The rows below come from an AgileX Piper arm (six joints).
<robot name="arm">
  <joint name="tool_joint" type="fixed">
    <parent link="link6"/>
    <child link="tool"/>
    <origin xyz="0 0 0" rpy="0 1.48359 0"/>
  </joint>
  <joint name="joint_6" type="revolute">
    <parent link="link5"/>
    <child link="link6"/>
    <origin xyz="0.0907 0 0.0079"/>
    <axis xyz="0.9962 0 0.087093"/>
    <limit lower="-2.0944" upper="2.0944"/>
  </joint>
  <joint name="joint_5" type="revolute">
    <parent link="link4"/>
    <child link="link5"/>
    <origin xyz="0 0 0"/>
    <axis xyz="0 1 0"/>
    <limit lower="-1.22" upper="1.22"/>
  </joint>
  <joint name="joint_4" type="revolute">
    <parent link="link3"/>
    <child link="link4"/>
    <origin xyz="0.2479 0 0.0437"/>
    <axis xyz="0.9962 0 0.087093"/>
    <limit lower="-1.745" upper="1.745"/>
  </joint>
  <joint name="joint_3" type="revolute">
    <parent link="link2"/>
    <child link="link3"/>
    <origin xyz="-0.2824 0 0.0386"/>
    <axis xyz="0 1 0"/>
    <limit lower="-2.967" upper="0"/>
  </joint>
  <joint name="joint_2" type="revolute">
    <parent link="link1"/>
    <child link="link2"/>
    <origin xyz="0 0 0"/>
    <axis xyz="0 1 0"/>
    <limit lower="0" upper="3.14"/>
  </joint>
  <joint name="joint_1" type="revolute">
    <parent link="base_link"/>
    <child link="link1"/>
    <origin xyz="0 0 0.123"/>
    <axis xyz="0 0 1"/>
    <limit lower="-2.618" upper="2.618"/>
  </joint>
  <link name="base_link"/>
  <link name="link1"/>
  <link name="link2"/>
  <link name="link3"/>
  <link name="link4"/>
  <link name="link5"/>
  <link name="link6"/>
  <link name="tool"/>
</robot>
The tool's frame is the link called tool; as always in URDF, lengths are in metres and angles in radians.
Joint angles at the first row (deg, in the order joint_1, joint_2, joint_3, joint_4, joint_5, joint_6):
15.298, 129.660, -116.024, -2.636, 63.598, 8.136
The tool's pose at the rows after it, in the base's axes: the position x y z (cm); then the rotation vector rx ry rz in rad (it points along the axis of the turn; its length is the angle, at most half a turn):
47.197 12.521 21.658 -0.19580 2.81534 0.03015
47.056 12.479 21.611 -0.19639 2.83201 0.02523
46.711 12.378 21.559 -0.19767 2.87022 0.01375
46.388 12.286 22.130 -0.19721 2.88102 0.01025
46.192 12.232 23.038 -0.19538 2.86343 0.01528
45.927 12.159 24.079 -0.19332 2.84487 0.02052
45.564 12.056 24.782 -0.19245 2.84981 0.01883
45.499 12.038 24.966 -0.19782 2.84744 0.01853
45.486 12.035 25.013 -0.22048 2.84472 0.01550
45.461 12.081 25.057 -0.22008 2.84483 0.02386
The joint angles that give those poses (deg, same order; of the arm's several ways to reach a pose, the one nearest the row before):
15.298, 129.259, -116.022, -2.636, 63.597, 8.136
15.298, 129.260, -116.024, -2.636, 64.572, 8.136
15.298, 129.202, -116.023, -2.636, 66.863, 8.137
15.299, 128.456, -116.021, -2.636, 68.238, 8.137
15.298, 127.370, -116.027, -2.636, 68.298, 8.136
15.298, 126.107, -116.023, -2.636, 68.469, 8.137
15.298, 125.191, -116.023, -2.636, 69.671, 8.136
15.298, 124.963, -116.026, -2.636, 69.788, 7.907
15.299, 124.904, -116.023, -2.636, 69.787, 6.991
15.298, 124.849, -116.026, -2.292, 69.786, 6.933

